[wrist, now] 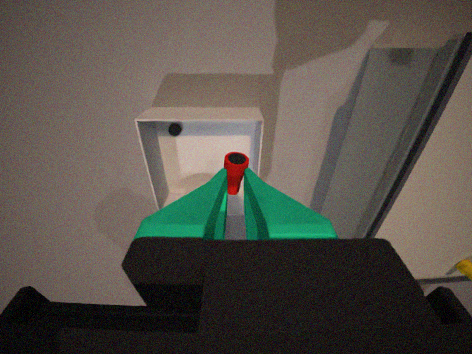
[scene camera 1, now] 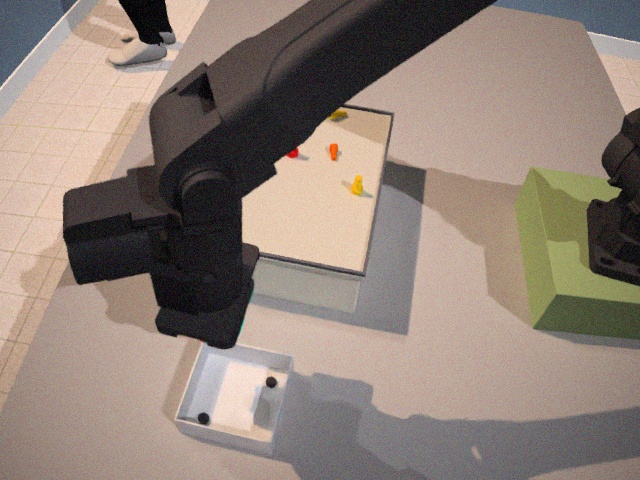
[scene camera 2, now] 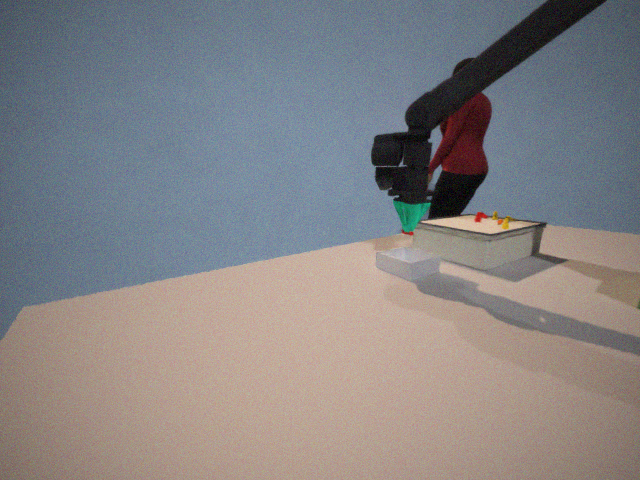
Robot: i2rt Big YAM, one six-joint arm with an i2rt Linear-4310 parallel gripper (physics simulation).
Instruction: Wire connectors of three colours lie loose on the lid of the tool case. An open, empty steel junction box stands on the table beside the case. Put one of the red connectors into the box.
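Pixels of known places: gripper, fingertip midpoint: (wrist: 235, 176) (scene camera 1: 214, 337) (scene camera 2: 408, 231); arm's base at its link origin: (scene camera 1: 618, 245).
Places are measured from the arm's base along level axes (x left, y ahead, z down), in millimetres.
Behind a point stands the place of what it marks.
My gripper (scene camera 2: 408, 230) {x 284, y 431, z -4 mm} (wrist: 235, 176) {x 284, y 431, z -4 mm} is shut on a red connector (scene camera 2: 407, 233) {x 289, y 427, z 0 mm} (wrist: 236, 161) {x 285, y 444, z -8 mm}. It holds the connector above the table, higher than the box walls. The steel junction box (scene camera 1: 232, 431) {x 344, y 394, z 78 mm} (scene camera 2: 395, 266) {x 359, y 386, z 60 mm} (wrist: 199, 114) {x 315, y 452, z 54 mm} is open, with dark round spots inside. In the wrist view the held connector overlaps the box's right part. In scene camera 1 the arm hides the fingertips. On the case lid (scene camera 1: 310, 227) {x 112, y 383, z -6 mm} (scene camera 2: 444, 223) {x 113, y 466, z -6 mm} lie another red connector (scene camera 1: 293, 152) {x 4, y 441, z -15 mm}, an orange connector (scene camera 1: 333, 151) {x -17, y 393, z -14 mm} and yellow connectors, one of them (scene camera 1: 357, 185) {x 41, y 346, z -21 mm} (scene camera 2: 505, 223) {x 41, y 345, z -19 mm} near the lid's edge.
The tool case (scene camera 1: 310, 286) {x 163, y 365, z 38 mm} (scene camera 2: 454, 248) {x 165, y 388, z 42 mm} (wrist: 390, 115) {x 173, y 474, z 27 mm} stands close beside the box, taller than it. A green bin (scene camera 1: 535, 258) {x 25, y 100, z 39 mm} is at the right in scene camera 1, with a second dark arm part (scene camera 1: 615, 242) {x 34, y 23, z -35 mm} over it. A person (scene camera 2: 467, 139) stands behind the table.
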